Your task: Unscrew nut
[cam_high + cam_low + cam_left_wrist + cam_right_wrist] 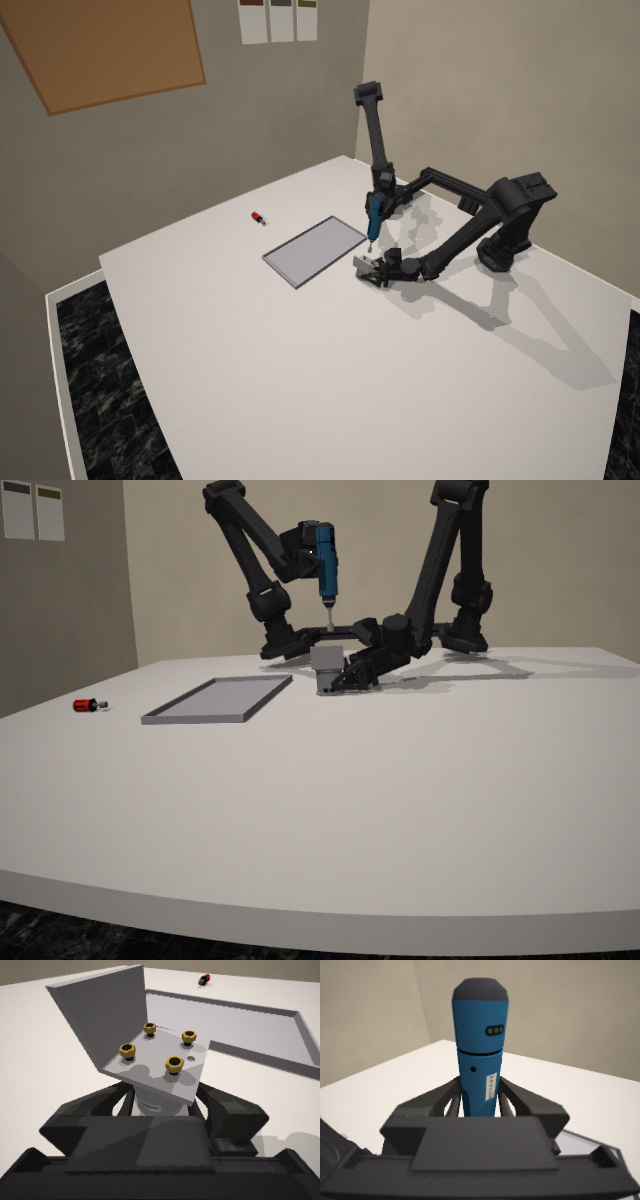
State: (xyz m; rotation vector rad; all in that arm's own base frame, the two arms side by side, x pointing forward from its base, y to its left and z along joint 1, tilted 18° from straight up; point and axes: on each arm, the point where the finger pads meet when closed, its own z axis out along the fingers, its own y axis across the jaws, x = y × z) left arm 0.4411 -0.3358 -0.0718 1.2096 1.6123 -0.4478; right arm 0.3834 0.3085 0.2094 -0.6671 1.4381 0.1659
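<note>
Right now the joint module is 1 cm above my left hand. The rest, counted from my left hand: short red-handled tool (57 cm to the right, 9 cm ahead, 1 cm below); then l-shaped bracket (5 cm above); then grey tray (24 cm to the right, 3 cm ahead, 2 cm below).
</note>
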